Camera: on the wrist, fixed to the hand. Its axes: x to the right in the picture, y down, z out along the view.
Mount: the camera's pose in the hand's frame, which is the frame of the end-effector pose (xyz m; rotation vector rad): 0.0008 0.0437 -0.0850 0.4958 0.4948 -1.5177
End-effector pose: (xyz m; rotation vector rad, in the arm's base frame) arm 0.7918 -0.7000 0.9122 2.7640 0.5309 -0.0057
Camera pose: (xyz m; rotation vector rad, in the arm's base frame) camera 0.8035 -0.7112 1.0064 -1.6142 -2.3399 -0.1751
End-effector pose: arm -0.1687 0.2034 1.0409 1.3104 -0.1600 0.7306
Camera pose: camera -0.2175 0.2847 1.0531 1.2424 1.3575 -0.2827
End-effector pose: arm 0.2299 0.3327 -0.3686 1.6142 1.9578 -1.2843
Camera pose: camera 0.2943 0.3978 -0.3411 -0.1188 -1.8806 1.0417
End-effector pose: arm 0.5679 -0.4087 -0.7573 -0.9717 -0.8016 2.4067
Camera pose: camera 0.6220 -0.4109 -0.8360 -0.3854 -0.4024 0.8911
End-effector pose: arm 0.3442 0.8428 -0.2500 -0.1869 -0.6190 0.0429
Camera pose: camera 0.3949 0.8721 -0.3256 0.7625 -0.1164 -1.2686
